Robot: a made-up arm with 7 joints.
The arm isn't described. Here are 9 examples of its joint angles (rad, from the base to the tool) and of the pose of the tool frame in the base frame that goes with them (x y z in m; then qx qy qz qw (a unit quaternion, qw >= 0)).
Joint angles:
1: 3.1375 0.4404 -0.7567 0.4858 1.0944 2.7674 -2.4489
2: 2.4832 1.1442 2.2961 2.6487 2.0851 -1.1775 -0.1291
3: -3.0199 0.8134 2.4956 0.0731 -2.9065 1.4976 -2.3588
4: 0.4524 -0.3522 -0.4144 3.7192 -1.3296 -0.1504 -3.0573
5: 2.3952 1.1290 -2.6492 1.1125 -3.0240 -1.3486 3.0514
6: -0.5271 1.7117 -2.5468 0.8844 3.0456 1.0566 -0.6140
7: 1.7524 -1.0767 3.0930 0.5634 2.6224 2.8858 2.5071
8: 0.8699 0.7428 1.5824 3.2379 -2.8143 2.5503 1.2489
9: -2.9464 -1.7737 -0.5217 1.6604 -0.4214 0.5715 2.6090
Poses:
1: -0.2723 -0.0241 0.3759 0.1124 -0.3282 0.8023 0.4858
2: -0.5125 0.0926 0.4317 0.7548 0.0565 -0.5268 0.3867
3: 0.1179 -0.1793 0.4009 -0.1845 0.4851 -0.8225 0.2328
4: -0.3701 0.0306 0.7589 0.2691 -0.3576 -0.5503 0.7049
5: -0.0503 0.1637 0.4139 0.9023 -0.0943 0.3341 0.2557
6: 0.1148 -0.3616 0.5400 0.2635 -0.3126 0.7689 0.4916
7: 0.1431 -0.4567 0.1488 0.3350 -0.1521 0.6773 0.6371
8: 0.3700 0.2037 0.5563 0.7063 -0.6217 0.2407 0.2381
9: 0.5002 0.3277 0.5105 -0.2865 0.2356 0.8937 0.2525
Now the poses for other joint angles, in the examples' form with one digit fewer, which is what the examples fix.
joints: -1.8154 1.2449 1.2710 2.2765 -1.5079 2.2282 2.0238
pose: 0.002 -0.617 0.164 -0.006 -0.931 -0.192 0.311
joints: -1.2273 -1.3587 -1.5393 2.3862 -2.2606 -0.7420 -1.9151
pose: -0.428 0.350 0.464 0.455 0.011 -0.878 0.150
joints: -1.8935 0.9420 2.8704 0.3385 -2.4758 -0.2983 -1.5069
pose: -0.045 0.048 0.357 -0.702 0.487 0.227 0.468
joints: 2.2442 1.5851 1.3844 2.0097 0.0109 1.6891 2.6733
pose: -0.567 0.081 0.133 0.682 0.228 0.024 0.695
